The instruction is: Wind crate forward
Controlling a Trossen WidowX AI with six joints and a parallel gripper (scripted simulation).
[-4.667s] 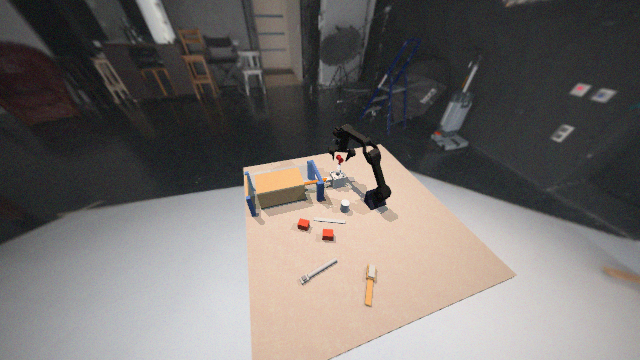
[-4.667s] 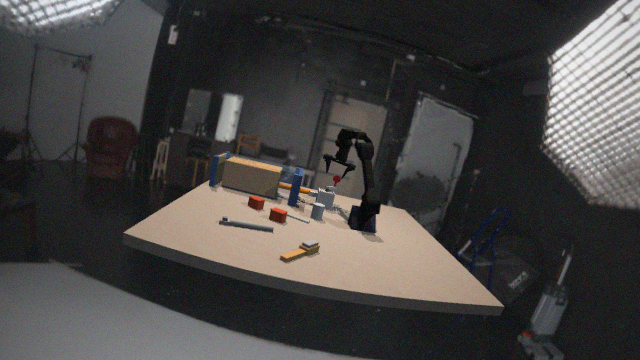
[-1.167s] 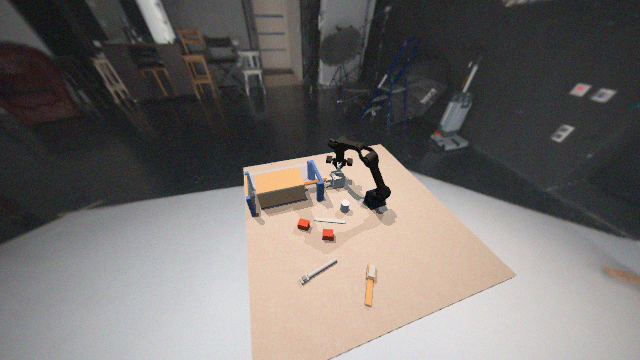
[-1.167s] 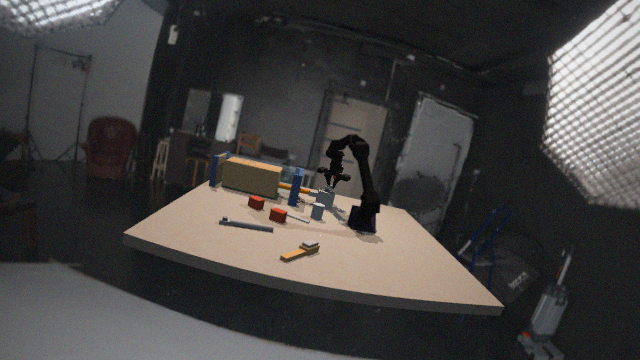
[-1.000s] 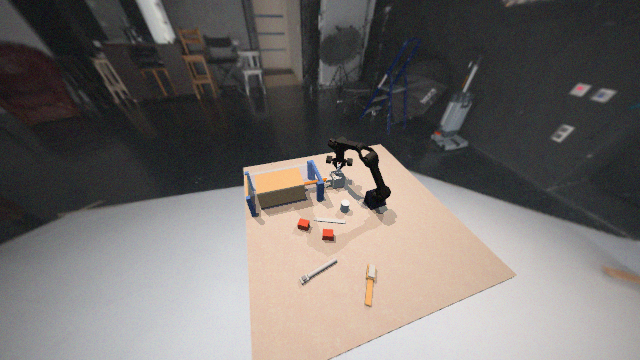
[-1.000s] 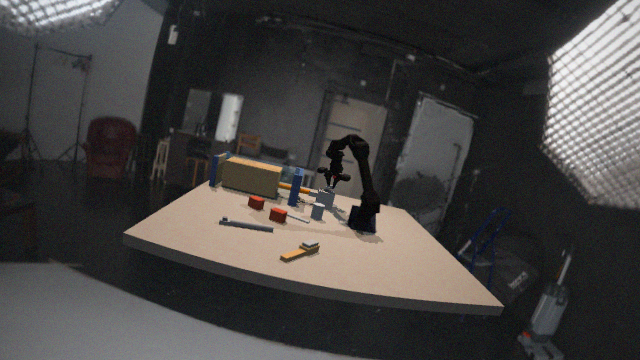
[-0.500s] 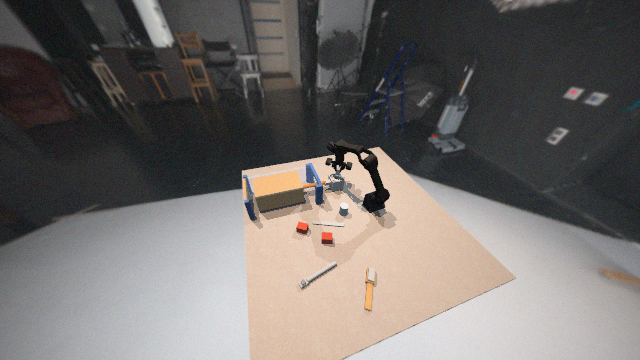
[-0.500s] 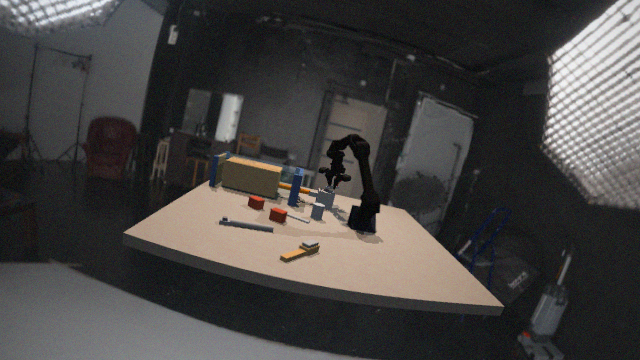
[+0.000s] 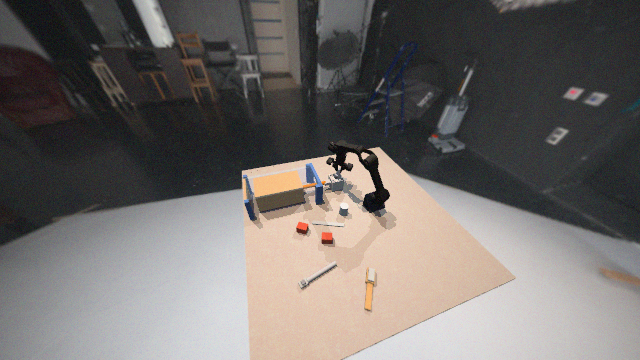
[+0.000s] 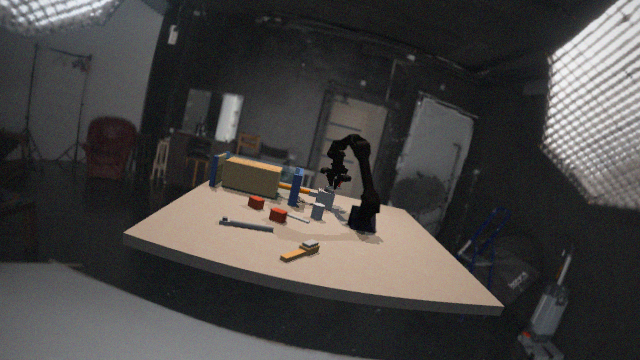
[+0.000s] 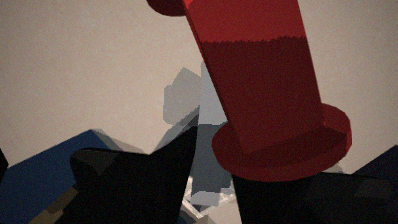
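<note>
Now: gripper tip 50 mm below the red knob, 40 mm past it and 30 mm to the left of it. The rest, counted from my gripper tip: grey winch (70 mm below, 20 mm to the left, 20 mm ahead); then blue steel frame (200 mm ahead); then winch handle (20 mm above, 10 mm to the right, 10 mm behind).
</note>
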